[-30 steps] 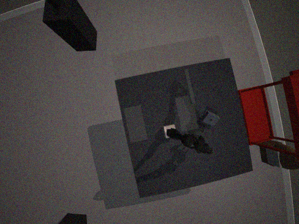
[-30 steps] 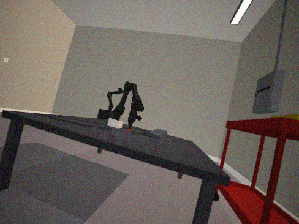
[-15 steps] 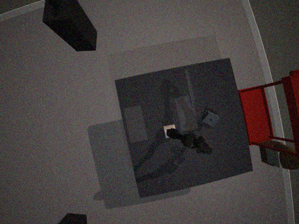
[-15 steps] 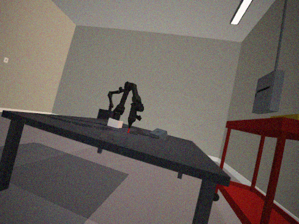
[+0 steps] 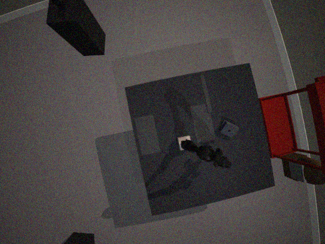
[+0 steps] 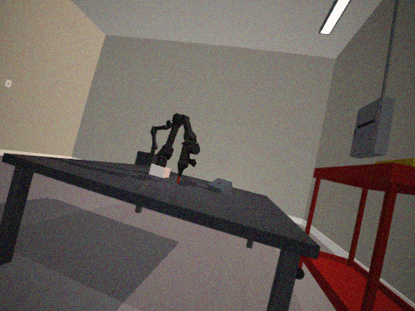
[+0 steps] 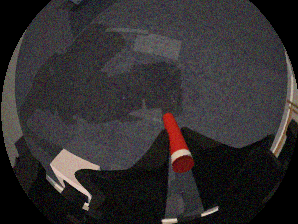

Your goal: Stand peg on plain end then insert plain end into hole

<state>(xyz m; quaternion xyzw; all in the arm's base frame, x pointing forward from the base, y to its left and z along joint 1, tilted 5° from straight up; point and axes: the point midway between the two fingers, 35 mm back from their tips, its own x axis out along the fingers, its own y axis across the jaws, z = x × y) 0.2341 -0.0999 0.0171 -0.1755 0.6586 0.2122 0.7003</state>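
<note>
Right now the sloped grey panel is 23 cm to the left of my gripper tip, 20 cm ahead of it and 1 cm below it. The rest, counted from my gripper tip: red peg 2 cm above.
</note>
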